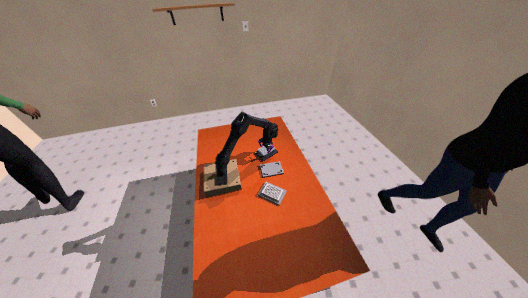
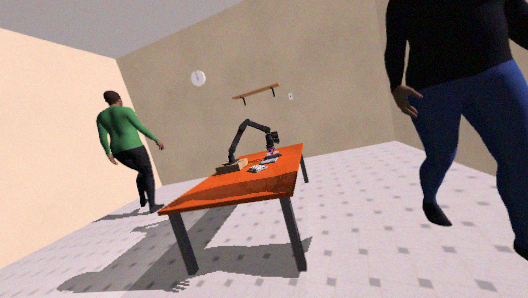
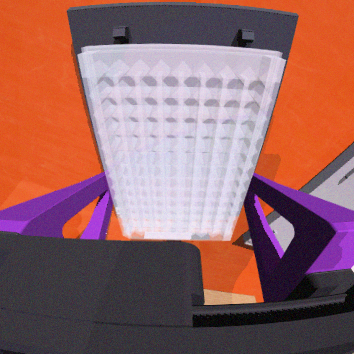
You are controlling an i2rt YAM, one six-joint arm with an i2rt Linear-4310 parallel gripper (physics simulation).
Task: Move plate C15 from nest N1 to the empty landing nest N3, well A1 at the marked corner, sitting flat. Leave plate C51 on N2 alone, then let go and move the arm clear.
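My gripper (image 1: 266, 149) (image 2: 271, 150) (image 3: 178, 177) is shut on plate C15 (image 1: 262, 149) (image 3: 179, 140), a clear white well plate, with one purple finger on each long side. The plate hangs a little above the dark nest N1 (image 1: 264, 157) (image 2: 273, 155) (image 3: 175, 24), whose far edge and two stops show beyond it. The empty grey nest N3 (image 1: 271, 168) (image 2: 268, 161) (image 3: 337, 186) lies just beside N1, toward the near end of the table. Plate C51 (image 1: 271, 191) (image 2: 257, 168) sits on nest N2 (image 1: 281, 200) beyond N3.
The arm stands on a wooden base block (image 1: 221, 180) (image 2: 231, 167) on the orange table (image 1: 258, 240) (image 2: 240, 185). One person in black and blue (image 1: 480, 155) (image 2: 462, 74) walks on the right. Another person (image 1: 24, 162) (image 2: 122, 133) walks on the left.
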